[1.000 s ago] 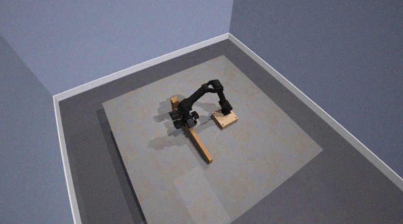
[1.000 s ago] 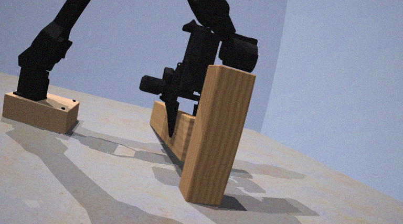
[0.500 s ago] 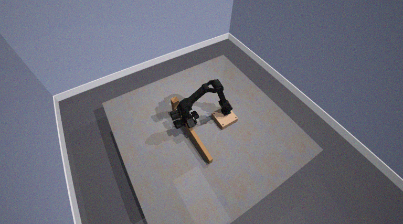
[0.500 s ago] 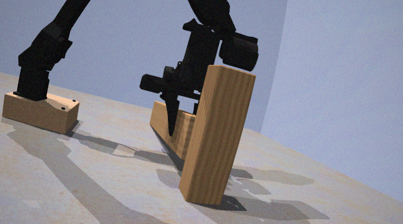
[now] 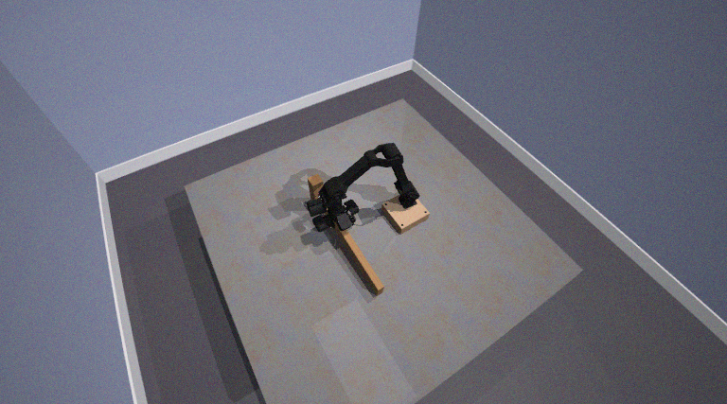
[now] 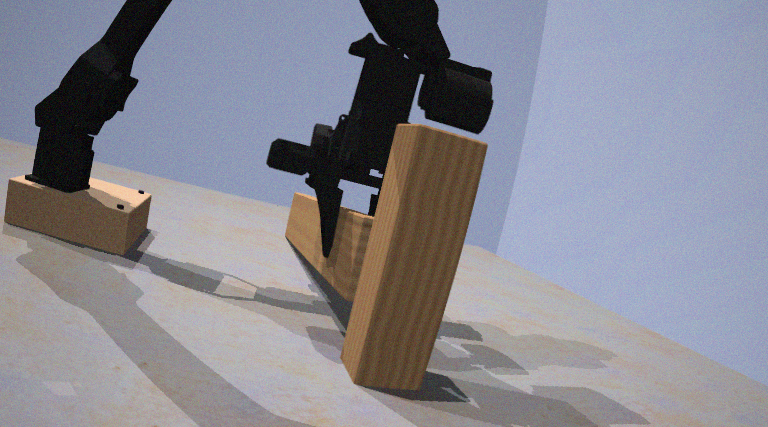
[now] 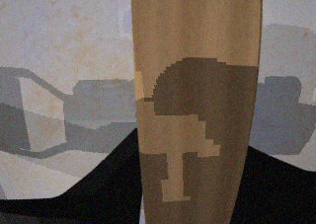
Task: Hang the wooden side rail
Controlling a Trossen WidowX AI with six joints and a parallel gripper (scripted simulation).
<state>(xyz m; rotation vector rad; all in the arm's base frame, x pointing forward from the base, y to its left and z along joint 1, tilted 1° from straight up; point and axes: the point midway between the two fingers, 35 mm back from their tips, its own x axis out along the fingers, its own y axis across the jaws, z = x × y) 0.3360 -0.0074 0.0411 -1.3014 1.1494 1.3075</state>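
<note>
Right now my gripper tip is 17 cm to the left of the headboard post, 4 cm below it and 3 cm short of it.
</note>
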